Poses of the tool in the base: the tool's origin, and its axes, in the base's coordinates. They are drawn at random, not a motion.
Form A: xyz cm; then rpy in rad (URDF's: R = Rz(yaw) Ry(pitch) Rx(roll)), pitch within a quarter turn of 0, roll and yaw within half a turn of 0.
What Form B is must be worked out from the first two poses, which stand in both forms.
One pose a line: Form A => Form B
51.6, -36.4, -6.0, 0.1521, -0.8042, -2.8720 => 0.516, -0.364, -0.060, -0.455, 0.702, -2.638
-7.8, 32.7, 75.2, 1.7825, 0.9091, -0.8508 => -0.078, 0.327, 0.752, 1.814, -1.005, -0.713
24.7, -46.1, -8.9, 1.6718, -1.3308, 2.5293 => 0.247, -0.461, -0.089, -1.598, 0.514, -1.796
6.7, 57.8, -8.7, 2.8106, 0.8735, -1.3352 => 0.067, 0.578, -0.087, -2.339, -0.507, 1.399
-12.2, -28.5, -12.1, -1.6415, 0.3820, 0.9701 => -0.122, -0.285, -0.121, -1.691, -0.993, 0.282
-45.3, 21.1, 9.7, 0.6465, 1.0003, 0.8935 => -0.453, 0.211, 0.097, -0.327, 1.098, 0.732
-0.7, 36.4, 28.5, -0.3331, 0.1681, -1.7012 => -0.007, 0.364, 0.285, 0.211, 0.309, -1.706
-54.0, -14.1, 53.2, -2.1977, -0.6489, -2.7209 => -0.540, -0.141, 0.532, 2.057, 0.007, 2.385
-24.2, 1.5, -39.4, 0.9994, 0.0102, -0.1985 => -0.242, 0.015, -0.394, 0.991, -0.161, -0.117
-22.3, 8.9, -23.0, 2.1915, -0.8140, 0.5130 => -0.223, 0.089, -0.230, 2.244, 0.875, 0.367
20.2, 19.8, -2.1, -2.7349, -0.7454, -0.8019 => 0.202, 0.198, -0.021, 2.891, 0.800, 0.747
